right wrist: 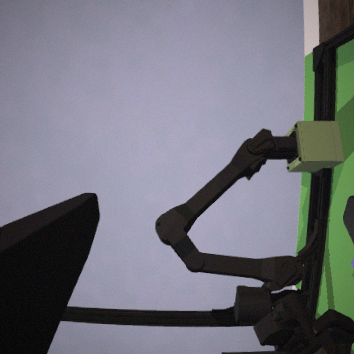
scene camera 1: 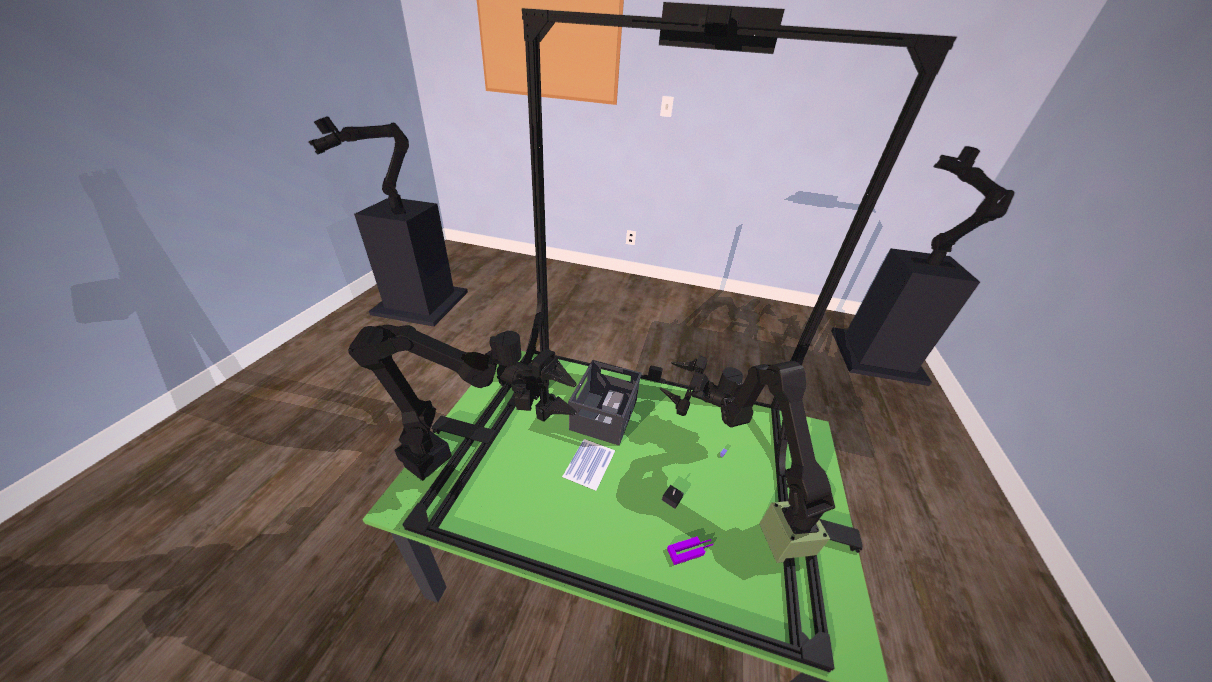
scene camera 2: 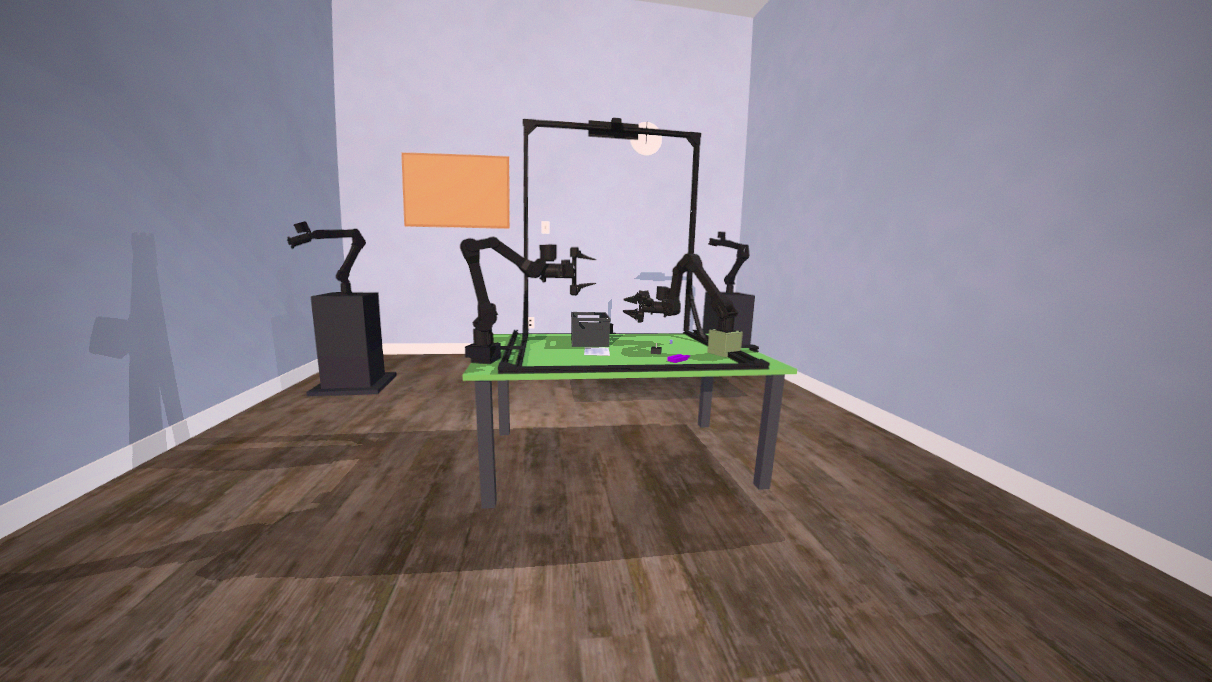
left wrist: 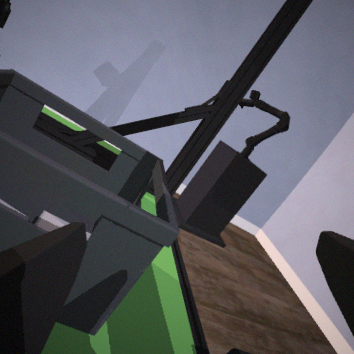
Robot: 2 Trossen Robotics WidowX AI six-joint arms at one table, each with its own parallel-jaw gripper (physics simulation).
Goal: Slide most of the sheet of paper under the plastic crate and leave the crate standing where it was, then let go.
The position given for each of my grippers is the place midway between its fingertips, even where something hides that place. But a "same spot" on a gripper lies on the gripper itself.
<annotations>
My right gripper shows in the right wrist view (223,206), in scene camera 1 and in scene camera 2; in the left wrist view it is out of frame. A dark grey plastic crate shows in scene camera 1, in scene camera 2 and in the left wrist view (124,239); in the right wrist view it is out of frame. The same spot on the dark grey plastic crate: (scene camera 2: 583,334) is (scene camera 1: 584,422). The same spot on my right gripper: (scene camera 2: 566,269) is (scene camera 1: 516,402).
</annotations>
